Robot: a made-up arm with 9 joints. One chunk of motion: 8 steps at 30 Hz.
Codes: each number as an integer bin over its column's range. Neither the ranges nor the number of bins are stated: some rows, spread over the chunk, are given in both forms.
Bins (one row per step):
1: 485 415 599 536 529 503
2: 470 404 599 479 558 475
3: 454 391 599 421 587 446
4: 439 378 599 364 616 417
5: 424 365 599 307 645 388
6: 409 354 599 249 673 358
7: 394 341 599 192 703 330
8: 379 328 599 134 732 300
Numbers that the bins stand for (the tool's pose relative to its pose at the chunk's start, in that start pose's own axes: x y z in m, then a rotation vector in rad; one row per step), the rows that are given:
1: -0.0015 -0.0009 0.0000 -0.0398 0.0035 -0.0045
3: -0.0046 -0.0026 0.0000 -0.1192 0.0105 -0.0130
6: -0.0091 -0.0052 0.0000 -0.2380 0.0208 -0.0262
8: -0.0121 -0.0070 0.0000 -0.3174 0.0279 -0.0350
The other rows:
2: -0.0030 -0.0017 0.0000 -0.0792 0.0070 -0.0087
4: -0.0061 -0.0035 0.0000 -0.1586 0.0140 -0.0174
5: -0.0076 -0.0044 0.0000 -0.1980 0.0175 -0.0217
7: -0.0106 -0.0061 0.0000 -0.2774 0.0244 -0.0305

